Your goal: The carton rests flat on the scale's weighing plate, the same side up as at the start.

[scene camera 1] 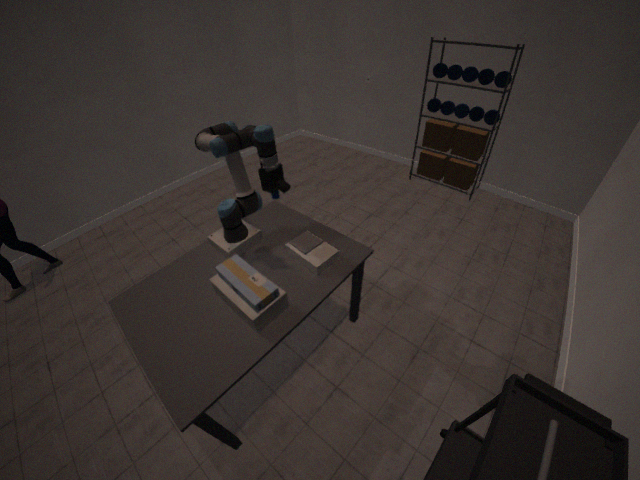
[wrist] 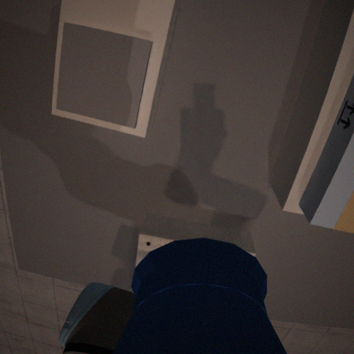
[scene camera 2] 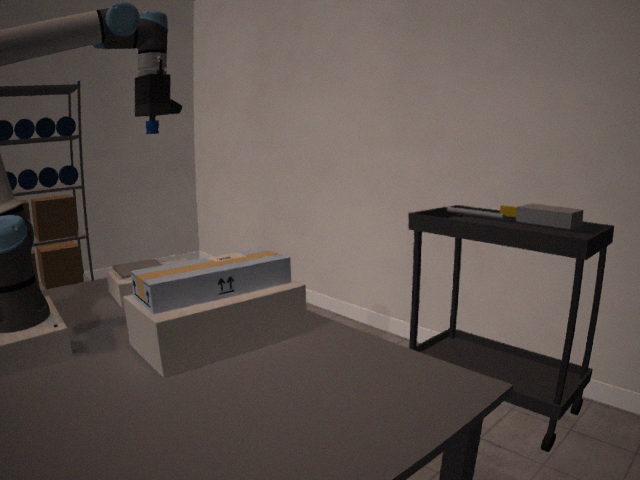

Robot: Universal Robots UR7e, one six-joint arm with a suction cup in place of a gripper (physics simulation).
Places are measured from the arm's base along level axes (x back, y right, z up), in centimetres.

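Pixels of known places: hand, its tool point: (scene camera 1: 275, 196) (scene camera 2: 152, 133); arm's base, origin of its link: (scene camera 1: 236, 235) (scene camera 2: 19, 319).
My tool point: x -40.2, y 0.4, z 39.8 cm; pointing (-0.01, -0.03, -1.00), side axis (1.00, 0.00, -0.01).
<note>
For each thing: its top centre in the pictures, then the offset to it from my tool point. Level surfaces: height alone.
- long light-blue carton, centre of its top: (scene camera 2: 211, 264) (scene camera 1: 244, 277) dx +2.1, dy +26.9, dz -29.6 cm
- beige block, centre of its top: (scene camera 2: 213, 291) (scene camera 1: 245, 285) dx +2.5, dy +27.5, dz -35.6 cm
- scale, centre of its top: (scene camera 2: 153, 264) (scene camera 1: 311, 245) dx -6.0, dy -15.7, dz -38.5 cm
- table, height of its surface: dz -47.1 cm
A long light-blue carton (scene camera 1: 247, 283) (scene camera 2: 206, 284) (wrist: 332, 200) with yellow tape along its top lies flat on a beige block (scene camera 1: 271, 312) (scene camera 2: 232, 333) (wrist: 301, 185). Black arrows on its long side point up in the second scene view. The scale (scene camera 1: 323, 253) (scene camera 2: 119, 289) (wrist: 100, 15) is a low beige box with a grey square weighing plate (scene camera 1: 306, 242) (scene camera 2: 136, 268) (wrist: 95, 75); no object shows on the plate. My suction gripper (scene camera 1: 275, 195) (scene camera 2: 151, 127) (wrist: 200, 265), a blue cup, is open and empty. It hangs high, pointing down, apart from carton and scale.
The table (scene camera 1: 180, 330) (scene camera 2: 310, 413) bears both boxes and the arm's base (scene camera 1: 222, 241). A dark cart (scene camera 1: 516, 413) (scene camera 2: 496, 237) stands apart from the table. A rack (scene camera 1: 423, 98) (scene camera 2: 82, 155) stands by the wall. A person's legs (scene camera 1: 25, 246) show at the left.
</note>
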